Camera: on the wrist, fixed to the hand. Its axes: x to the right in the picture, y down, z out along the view.
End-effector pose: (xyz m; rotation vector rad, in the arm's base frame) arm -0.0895 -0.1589 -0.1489 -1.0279 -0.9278 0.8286
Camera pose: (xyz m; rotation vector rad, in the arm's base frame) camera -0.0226 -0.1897 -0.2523 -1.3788 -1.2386 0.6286
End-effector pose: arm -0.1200 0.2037 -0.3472 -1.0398 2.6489 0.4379
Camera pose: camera -0.1689 0.2402 -0.2358 -1.1722 2.5070 1.1009
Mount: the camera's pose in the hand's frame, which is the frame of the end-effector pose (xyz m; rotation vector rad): -0.0263 0.0796 -0.0954 -0.4677 -0.0754 -0.0434
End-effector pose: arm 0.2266 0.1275 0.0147 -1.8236 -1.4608 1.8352
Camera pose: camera 0.3520 0.1163 -0.0022 1.7531 1.9175 -1.5269
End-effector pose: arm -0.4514 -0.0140 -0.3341 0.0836 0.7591 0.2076
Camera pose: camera -0.5483 0.0580 -0.3734 -0.3663 0.6208 0.3338
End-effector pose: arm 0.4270 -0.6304 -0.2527 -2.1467 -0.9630 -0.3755
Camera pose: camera 0.4711 -0.7490 -0.2419 -2.5772 -1.0428 -0.5920
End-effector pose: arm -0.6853 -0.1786 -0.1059 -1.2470 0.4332 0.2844
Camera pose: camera -0.7587 -0.2451 -0.1854 -1.6938 0.2807 0.4094
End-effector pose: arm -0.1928 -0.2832 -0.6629 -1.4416 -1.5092 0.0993
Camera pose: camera -0.0779 -0.3335 -0.6829 -1.7840 -1.6974 -0.2443
